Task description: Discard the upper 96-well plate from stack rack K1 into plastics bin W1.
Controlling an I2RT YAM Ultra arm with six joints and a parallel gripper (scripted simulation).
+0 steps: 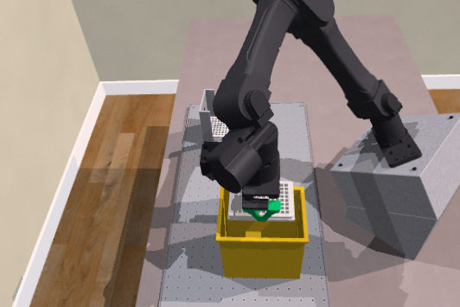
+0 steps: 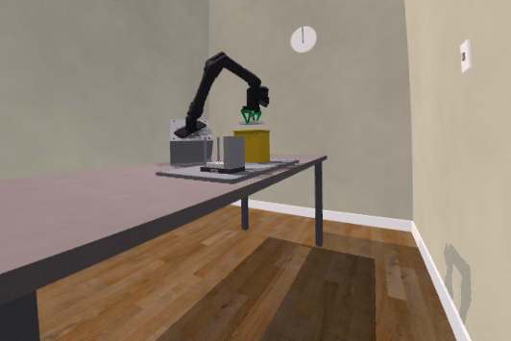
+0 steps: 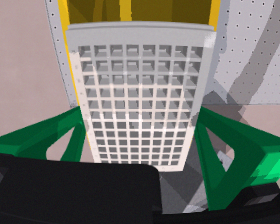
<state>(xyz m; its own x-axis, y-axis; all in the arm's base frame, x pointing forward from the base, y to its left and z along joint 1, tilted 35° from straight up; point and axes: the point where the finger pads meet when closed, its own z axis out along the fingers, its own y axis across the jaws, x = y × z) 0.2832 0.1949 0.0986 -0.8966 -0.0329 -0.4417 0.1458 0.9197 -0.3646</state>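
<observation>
Now: hand 14 cm above the yellow plastics bin W1. Round my hand: rack wall: 41 cm to the right, 15 cm below, 11 cm ahead.
</observation>
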